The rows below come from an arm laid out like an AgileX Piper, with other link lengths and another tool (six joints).
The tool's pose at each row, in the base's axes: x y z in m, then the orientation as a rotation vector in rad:
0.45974 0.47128 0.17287 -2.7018 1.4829 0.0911
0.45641 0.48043 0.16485 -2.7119 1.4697 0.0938
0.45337 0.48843 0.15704 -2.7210 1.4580 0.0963
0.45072 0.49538 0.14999 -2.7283 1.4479 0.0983
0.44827 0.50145 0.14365 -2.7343 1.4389 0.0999
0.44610 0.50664 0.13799 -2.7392 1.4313 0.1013
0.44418 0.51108 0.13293 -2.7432 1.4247 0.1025
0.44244 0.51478 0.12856 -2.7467 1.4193 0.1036
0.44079 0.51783 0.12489 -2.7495 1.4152 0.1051
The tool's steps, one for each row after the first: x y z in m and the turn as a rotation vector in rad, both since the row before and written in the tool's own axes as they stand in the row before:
-0.00884 -0.00191 0.00880 -0.0035 -0.0003 -0.0105
-0.00771 -0.00166 0.00849 -0.0034 -0.0003 -0.0093
-0.00667 -0.00152 0.00763 -0.0025 -0.0004 -0.0079
-0.00587 -0.00127 0.00685 -0.0018 -0.0004 -0.0069
-0.00503 -0.00107 0.00610 -0.0014 -0.0004 -0.0058
-0.00432 -0.00089 0.00544 -0.0010 -0.0005 -0.0049
-0.00366 -0.00065 0.00469 -0.0011 -0.0003 -0.0041
-0.00313 -0.00037 0.00394 -0.0012 -0.0006 -0.0031

